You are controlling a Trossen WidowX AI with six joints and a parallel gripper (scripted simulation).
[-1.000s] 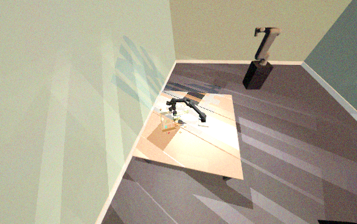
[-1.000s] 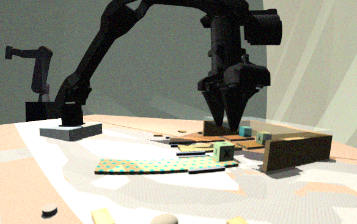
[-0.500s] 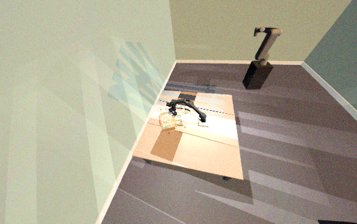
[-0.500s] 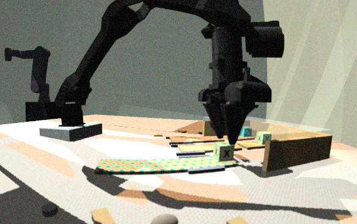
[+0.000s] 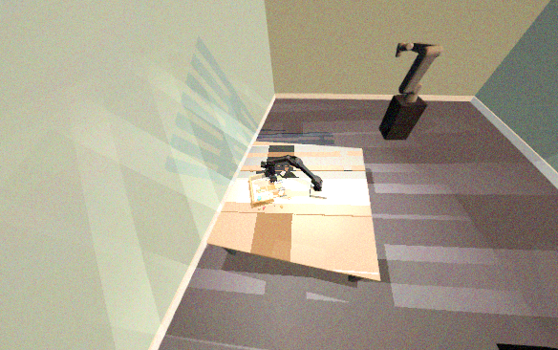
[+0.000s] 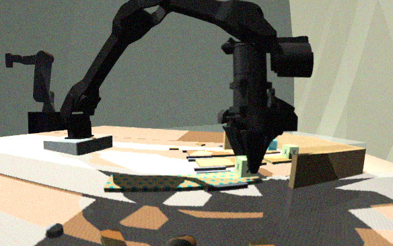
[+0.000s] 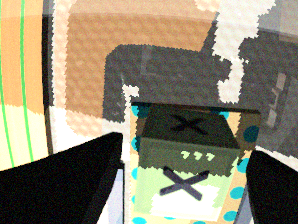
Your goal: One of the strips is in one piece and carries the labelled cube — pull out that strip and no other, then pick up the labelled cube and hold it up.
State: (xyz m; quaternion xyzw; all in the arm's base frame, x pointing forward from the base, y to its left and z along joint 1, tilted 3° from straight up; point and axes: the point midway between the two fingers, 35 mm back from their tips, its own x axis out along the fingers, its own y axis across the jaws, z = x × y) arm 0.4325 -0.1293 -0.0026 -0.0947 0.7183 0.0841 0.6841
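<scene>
Right now my gripper tip is 100 mm past the dotted strip, 40 mm to the left of it and 10 mm above it.
</scene>
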